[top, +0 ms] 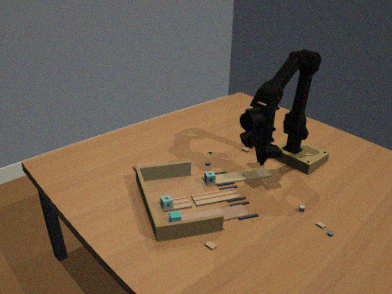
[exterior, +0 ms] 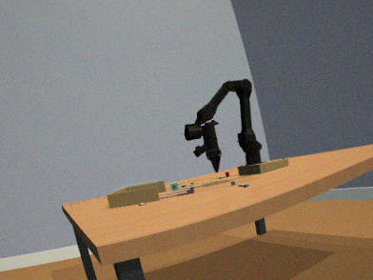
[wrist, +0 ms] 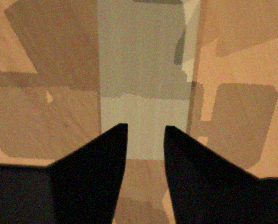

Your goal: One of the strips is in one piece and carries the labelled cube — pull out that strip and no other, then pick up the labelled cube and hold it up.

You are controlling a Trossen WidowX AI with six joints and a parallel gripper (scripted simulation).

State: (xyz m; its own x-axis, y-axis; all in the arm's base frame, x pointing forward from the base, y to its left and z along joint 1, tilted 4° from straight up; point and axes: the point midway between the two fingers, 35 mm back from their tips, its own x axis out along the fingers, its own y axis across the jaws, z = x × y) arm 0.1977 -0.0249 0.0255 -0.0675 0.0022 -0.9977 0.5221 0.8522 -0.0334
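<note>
Right now the pale strip is 70 mm ahead of my gripper tip, 40 mm to the right of it and 40 mm below it. From my gripper tip the other things lie so: red piece: 150 mm to the right, 150 mm behind, 30 mm below.
</note>
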